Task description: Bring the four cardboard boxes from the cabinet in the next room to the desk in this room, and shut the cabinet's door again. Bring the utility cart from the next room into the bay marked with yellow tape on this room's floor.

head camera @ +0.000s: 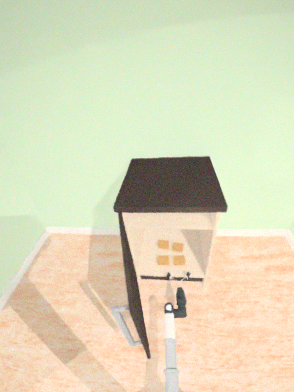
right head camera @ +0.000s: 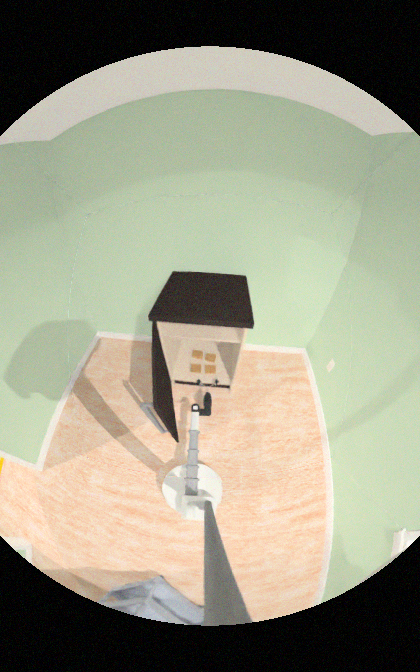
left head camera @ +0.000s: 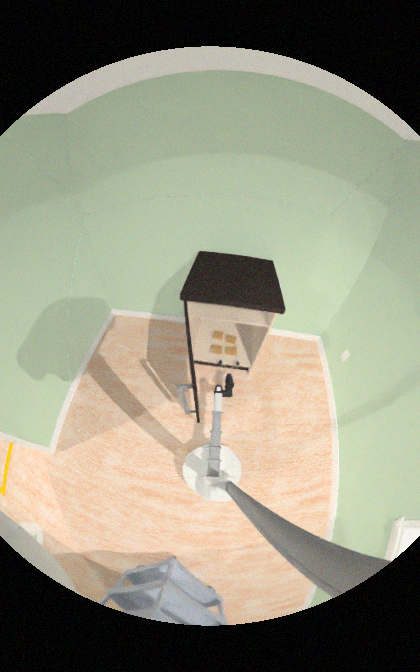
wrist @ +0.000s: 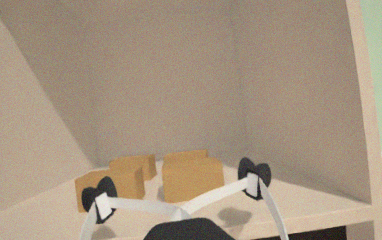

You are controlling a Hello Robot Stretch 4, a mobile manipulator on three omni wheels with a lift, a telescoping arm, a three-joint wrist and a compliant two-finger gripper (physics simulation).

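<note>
The cabinet [head camera: 171, 185] [left head camera: 235, 282] [right head camera: 202, 300] [wrist: 165, 75] stands against the green wall. Its dark door [head camera: 132, 285] [left head camera: 192, 365] [right head camera: 162, 380] is wide open at the left. Four cardboard boxes stand inside in two rows: front right [head camera: 179, 260] [wrist: 193, 181], front left [head camera: 163, 260] [wrist: 132, 185], back right [head camera: 177, 247] [wrist: 185, 156] and back left [head camera: 163, 244] [wrist: 132, 162]. My gripper [head camera: 178, 275] [left head camera: 229, 363] [right head camera: 207, 382] [wrist: 178, 181] is open and empty at the cabinet's front edge, before the boxes; its left fingertip overlaps the front left box in the wrist view.
The grey-blue utility cart [left head camera: 165, 595] [right head camera: 155, 600] stands behind my base [left head camera: 229, 462] [right head camera: 212, 482], partly cut off. Yellow tape [left head camera: 7, 467] [right head camera: 1, 466] shows on the floor at the far left. The door's grey handle [head camera: 125, 327] sticks out leftward. The desk does not show.
</note>
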